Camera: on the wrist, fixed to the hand. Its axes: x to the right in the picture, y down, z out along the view.
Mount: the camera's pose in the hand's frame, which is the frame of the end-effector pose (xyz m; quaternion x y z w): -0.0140 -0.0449 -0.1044 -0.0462 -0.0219 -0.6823 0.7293
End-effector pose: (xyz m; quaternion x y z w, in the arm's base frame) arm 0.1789 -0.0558 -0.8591 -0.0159 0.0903 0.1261 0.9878
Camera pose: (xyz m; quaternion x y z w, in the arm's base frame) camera 0.1587 -0.1084 -0.9588 -0.1161 0.0275 -0.5775 0.8077
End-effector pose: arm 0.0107 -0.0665 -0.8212 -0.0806 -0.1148 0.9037 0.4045
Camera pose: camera 0.0768 -0.0331 -0.9085 0.0206 -0.1893 0.3795 0.9054
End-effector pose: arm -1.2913 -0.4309 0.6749 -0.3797 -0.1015 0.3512 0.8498
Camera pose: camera -1.2324 -0.5211 0.6363 -0.2392 -0.3679 -0.3201 0.8396
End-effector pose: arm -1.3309 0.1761 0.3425 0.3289 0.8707 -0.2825 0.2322
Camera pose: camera -1.3759 0.2092 0.4425 -0.3711 0.8674 -0.3314 0.0109
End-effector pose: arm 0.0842 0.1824 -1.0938 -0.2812 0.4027 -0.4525 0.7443
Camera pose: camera -0.0288 0.1699 -1.1078 -0.5241 0.1064 -0.8131 0.2299
